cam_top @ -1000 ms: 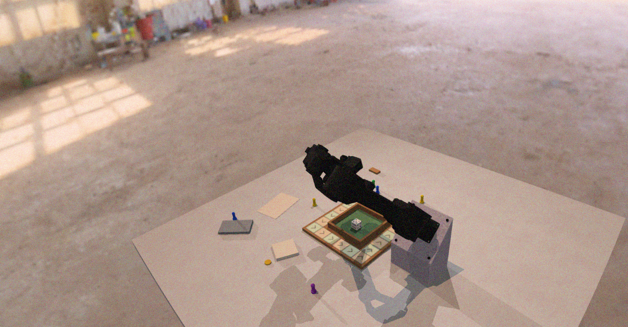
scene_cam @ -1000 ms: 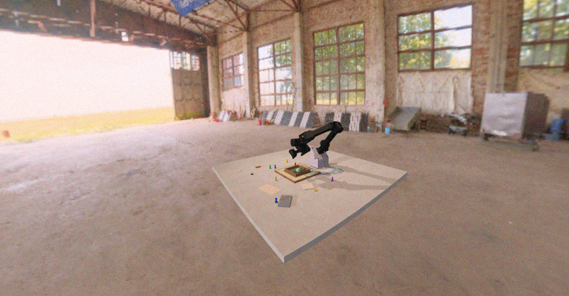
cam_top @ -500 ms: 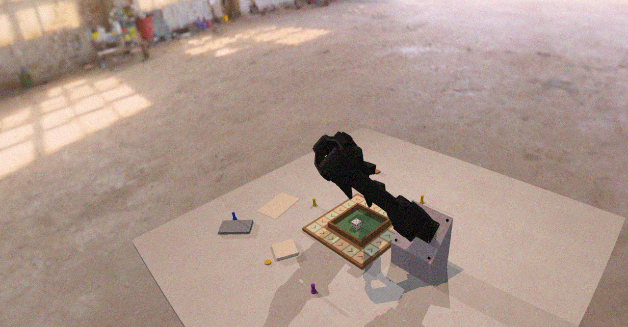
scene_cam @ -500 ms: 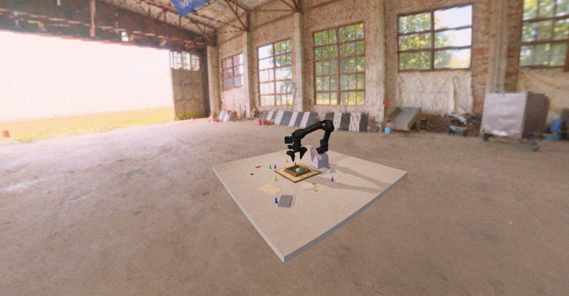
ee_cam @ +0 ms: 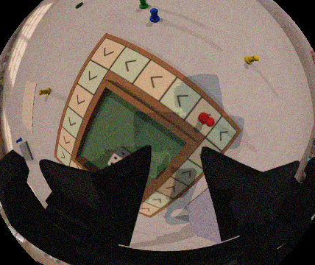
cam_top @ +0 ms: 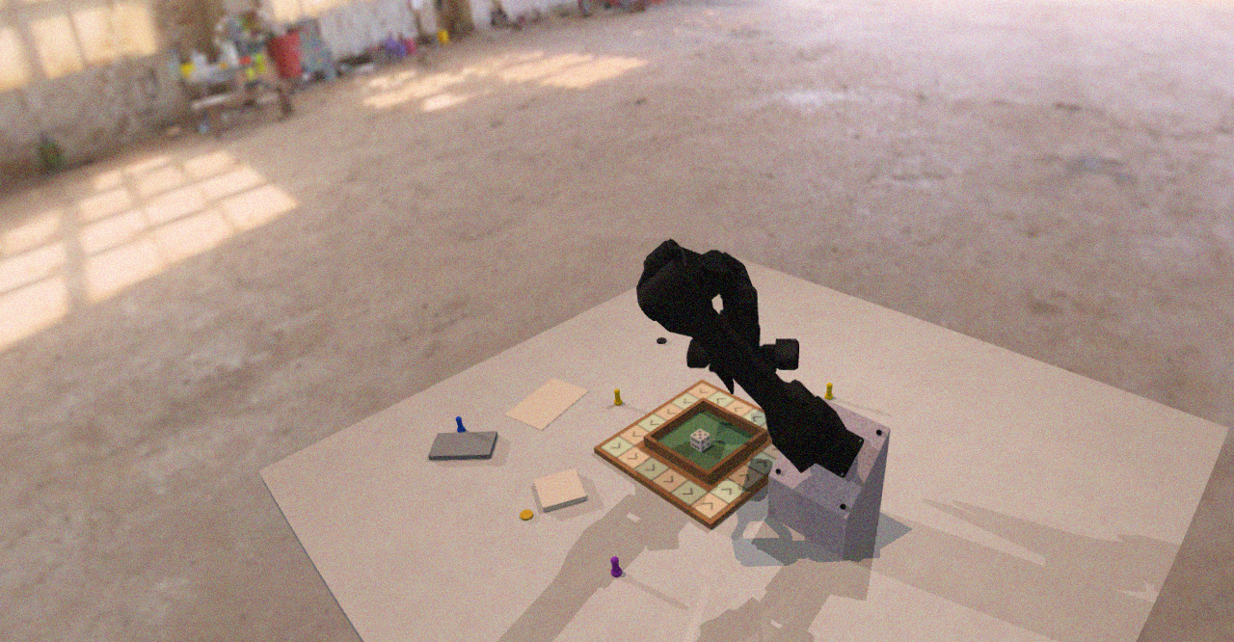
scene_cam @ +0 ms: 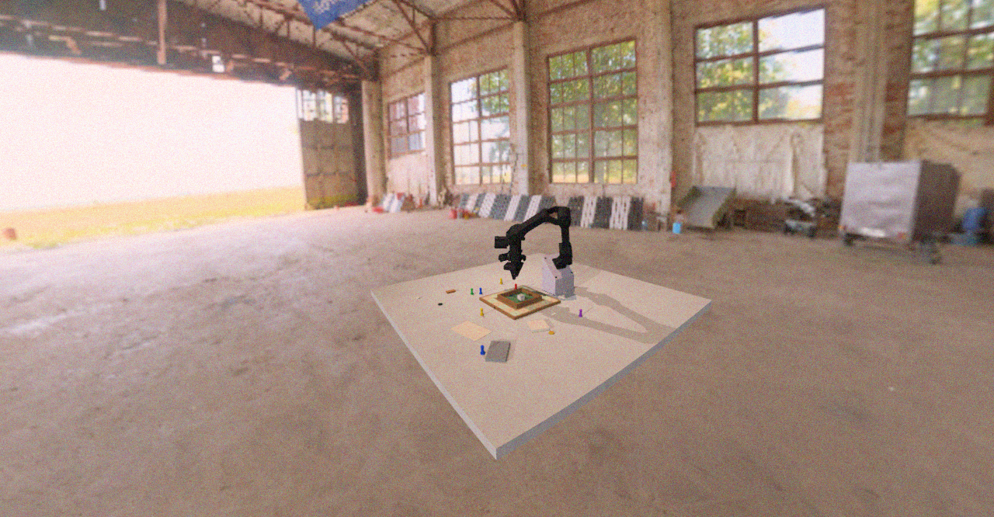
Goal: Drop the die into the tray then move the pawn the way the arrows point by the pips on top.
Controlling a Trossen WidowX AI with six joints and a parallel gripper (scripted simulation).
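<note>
Right now the red pawn is 3 cm behind my gripper tip, 4 cm to the right of it and 7 cm below it. From my gripper tip the other things lie so: green dice tray: 3 cm ahead, 7 cm to the left, 9 cm below; then white die: 3 cm ahead, 9 cm to the left, 7 cm below; then green pawn: 17 cm ahead, 15 cm to the right, 8 cm below.
</note>
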